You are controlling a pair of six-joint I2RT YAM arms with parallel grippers.
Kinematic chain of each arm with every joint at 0, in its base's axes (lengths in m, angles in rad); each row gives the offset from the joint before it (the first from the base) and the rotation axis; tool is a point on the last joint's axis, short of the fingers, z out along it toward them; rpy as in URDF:
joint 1: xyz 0 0 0.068 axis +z
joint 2: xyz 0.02 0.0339 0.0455 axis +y
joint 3: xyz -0.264 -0.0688 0 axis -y
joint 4: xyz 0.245 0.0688 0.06 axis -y
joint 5: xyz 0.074 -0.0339 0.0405 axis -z
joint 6: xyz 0.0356 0 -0.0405 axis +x
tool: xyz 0 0 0 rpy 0 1.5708 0
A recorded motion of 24 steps. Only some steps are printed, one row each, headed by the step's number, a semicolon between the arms.
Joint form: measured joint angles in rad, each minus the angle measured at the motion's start. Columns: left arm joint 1, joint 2, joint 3, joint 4, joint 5, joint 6; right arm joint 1, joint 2, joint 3, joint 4, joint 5, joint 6.
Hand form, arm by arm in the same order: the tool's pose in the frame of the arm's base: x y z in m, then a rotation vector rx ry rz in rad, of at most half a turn. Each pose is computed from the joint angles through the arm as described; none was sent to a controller.
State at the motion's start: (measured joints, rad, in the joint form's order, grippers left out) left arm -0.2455 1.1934 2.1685 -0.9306 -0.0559 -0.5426; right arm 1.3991 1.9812 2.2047 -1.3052 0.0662 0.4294
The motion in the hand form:
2: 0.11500 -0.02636 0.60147 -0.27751 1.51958 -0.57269; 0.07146 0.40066 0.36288 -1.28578 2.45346 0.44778
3: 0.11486 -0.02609 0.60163 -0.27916 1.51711 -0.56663; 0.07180 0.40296 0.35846 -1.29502 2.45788 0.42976
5: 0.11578 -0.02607 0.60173 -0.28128 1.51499 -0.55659; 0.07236 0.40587 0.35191 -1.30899 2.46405 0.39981
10: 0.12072 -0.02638 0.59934 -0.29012 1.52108 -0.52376; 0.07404 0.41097 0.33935 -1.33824 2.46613 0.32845
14: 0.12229 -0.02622 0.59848 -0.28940 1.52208 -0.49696; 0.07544 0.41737 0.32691 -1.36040 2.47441 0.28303
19: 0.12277 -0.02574 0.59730 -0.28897 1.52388 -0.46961; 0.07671 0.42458 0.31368 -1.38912 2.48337 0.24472
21: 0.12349 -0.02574 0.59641 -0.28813 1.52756 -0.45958; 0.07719 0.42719 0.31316 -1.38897 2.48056 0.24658
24: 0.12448 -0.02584 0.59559 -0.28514 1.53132 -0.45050; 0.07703 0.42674 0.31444 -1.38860 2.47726 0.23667
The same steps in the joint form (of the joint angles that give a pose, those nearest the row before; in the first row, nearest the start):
2: 0.0000 -0.0027 0.0027 0.0038 -0.0111 0.0065; 0.0015 0.0217 0.0000 -0.0095 0.0061 -0.0111
3: 0.0004 -0.0030 0.0027 0.0050 -0.0160 0.0095; 0.0019 0.0320 -0.0012 -0.0118 0.0092 -0.0153
5: -0.0001 -0.0012 0.0027 0.0076 -0.0245 0.0149; 0.0023 0.0461 -0.0042 -0.0164 0.0153 -0.0221
10: 0.0003 0.0019 -0.0118 0.0148 -0.0485 0.0298; 0.0023 0.0740 -0.0084 -0.0275 0.0378 -0.0423
14: 0.0000 0.0023 -0.0175 0.0179 -0.0649 0.0473; 0.0023 0.1049 -0.0084 -0.0298 0.0462 -0.0530
19: 0.0000 -0.0008 -0.0256 0.0191 -0.0812 0.0649; 0.0023 0.1407 -0.0031 -0.0316 0.0473 -0.0660
21: 0.0000 -0.0015 -0.0301 0.0187 -0.0862 0.0713; 0.0023 0.1530 0.0137 -0.0336 0.0481 -0.0671
24: 0.0004 -0.0015 -0.0344 0.0191 -0.0888 0.0786; 0.0031 0.1545 0.0218 -0.0428 0.0553 -0.0683

